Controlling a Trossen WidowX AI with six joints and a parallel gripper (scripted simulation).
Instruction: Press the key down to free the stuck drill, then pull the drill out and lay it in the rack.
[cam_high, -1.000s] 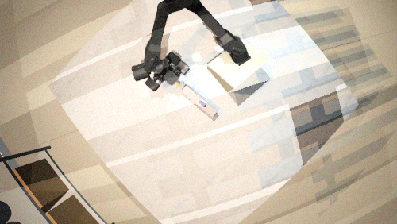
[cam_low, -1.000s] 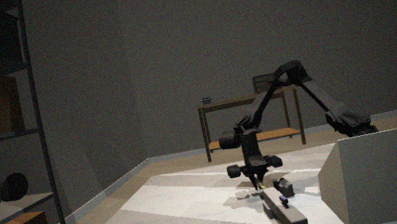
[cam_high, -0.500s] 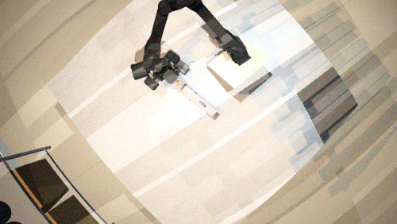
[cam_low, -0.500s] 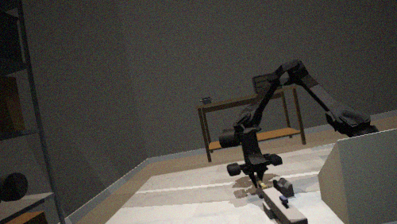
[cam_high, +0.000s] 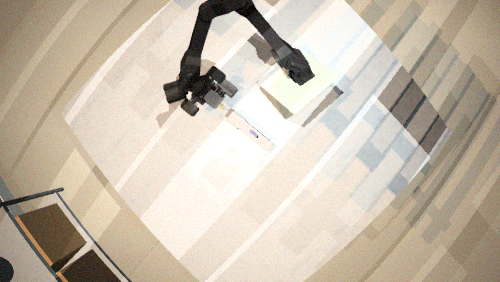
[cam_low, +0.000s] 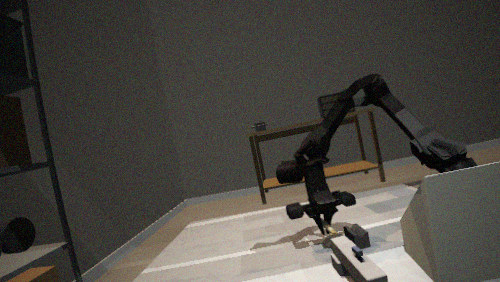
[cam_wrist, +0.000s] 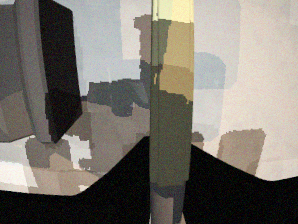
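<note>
Now: gripper tip 10 mm past the drill, 40 mm to the right of it and 30 mm below it. The rest, counted from my gripper tip: dark block (80 mm behind, 20 mm to the left, 10 mm below); blue key (60 mm behind, 230 mm to the left, 20 mm above).
</note>
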